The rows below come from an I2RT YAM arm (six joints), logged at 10 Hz.
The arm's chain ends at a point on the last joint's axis. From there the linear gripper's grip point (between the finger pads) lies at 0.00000 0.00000 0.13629 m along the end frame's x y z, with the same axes.
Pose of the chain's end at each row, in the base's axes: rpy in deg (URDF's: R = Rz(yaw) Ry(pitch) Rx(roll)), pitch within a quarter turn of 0, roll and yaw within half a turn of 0; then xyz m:
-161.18 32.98 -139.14 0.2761 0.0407 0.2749
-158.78 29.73 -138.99 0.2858 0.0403 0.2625
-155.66 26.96 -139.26 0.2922 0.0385 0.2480
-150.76 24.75 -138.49 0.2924 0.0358 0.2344
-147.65 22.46 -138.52 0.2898 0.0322 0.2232
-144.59 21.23 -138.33 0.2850 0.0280 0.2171
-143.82 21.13 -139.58 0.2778 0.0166 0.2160
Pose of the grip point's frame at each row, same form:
-161.18 32.98 -139.14 0.3580 0.0534 0.1667
-158.78 29.73 -138.99 0.3657 0.0444 0.1522
-155.66 26.96 -139.26 0.3715 0.0327 0.1373
-150.76 24.75 -138.49 0.3738 0.0189 0.1264
-147.65 22.46 -138.52 0.3711 0.0067 0.1168
-144.59 21.23 -138.33 0.3675 -0.0042 0.1136
-143.82 21.13 -139.58 0.3602 -0.0189 0.1134

